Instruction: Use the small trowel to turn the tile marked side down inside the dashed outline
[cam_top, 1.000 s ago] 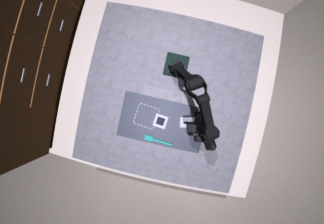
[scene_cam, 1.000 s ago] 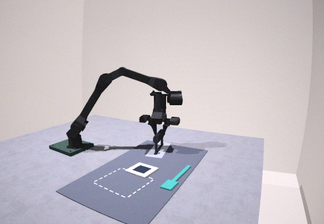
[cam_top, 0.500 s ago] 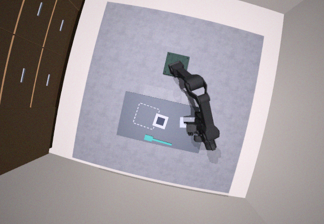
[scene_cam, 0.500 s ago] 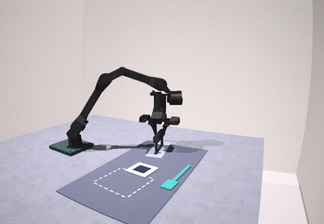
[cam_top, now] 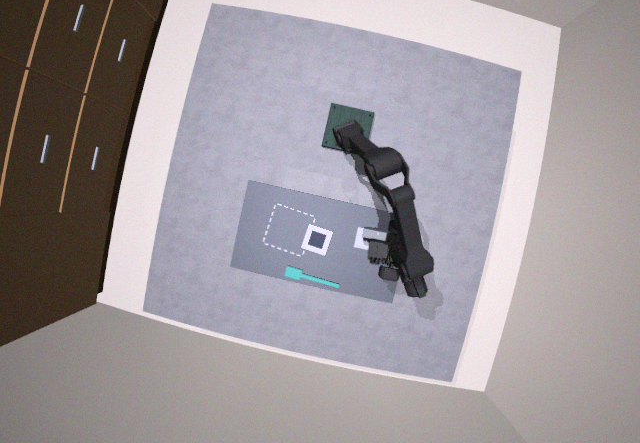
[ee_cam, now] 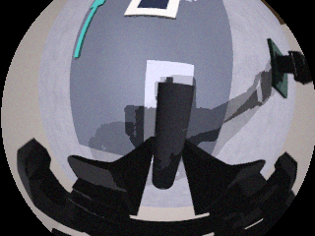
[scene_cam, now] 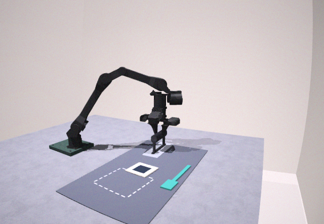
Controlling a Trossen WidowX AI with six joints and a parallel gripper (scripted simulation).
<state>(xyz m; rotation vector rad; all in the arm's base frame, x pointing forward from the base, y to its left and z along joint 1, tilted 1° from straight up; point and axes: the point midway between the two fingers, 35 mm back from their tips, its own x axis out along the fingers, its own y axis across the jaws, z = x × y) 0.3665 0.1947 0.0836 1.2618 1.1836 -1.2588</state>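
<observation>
Now: the grey mat 30 mm ahead of my gripper tip, 230 mm to the right of it and 80 mm below it. From my gripper tip the other things lie so: teal trowel: 170 mm ahead, 260 mm to the right, 60 mm below; tile: 20 mm ahead, 240 mm to the right, 60 mm below.
</observation>
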